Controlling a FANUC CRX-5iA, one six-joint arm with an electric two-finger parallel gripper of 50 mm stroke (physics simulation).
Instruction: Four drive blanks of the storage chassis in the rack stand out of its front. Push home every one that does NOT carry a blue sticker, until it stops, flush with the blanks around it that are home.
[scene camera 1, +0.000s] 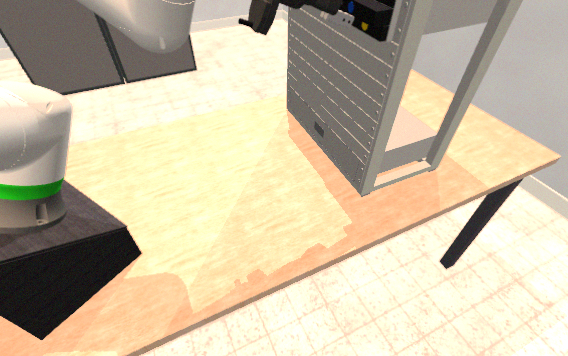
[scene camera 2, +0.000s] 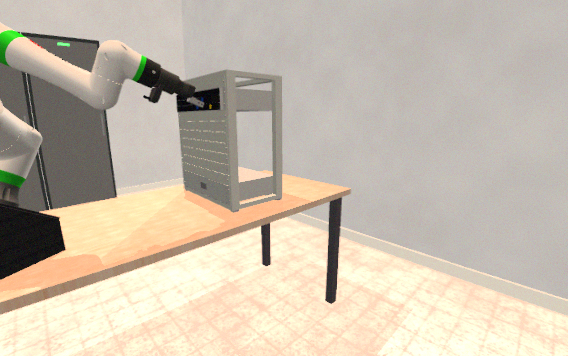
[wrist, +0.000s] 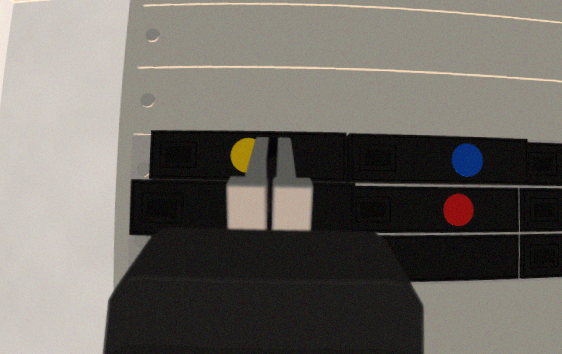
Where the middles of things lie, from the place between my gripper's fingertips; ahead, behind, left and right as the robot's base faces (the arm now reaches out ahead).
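My gripper is 1 cm above the yellow-stickered blank (wrist: 174, 154), 1 cm to the right of it and 9 cm short of it. The grey rack (scene camera 1: 344, 87) is 16 cm below my gripper, 19 cm to the left of it and 14 cm ahead of it, and the red-stickered blank (wrist: 378, 209) is 2 cm above my gripper, 12 cm to the left of it and 7 cm ahead of it. Going by their middles, of the things named here the yellow-stickered blank is the nearest to my gripper and the grey rack is the farthest from it.
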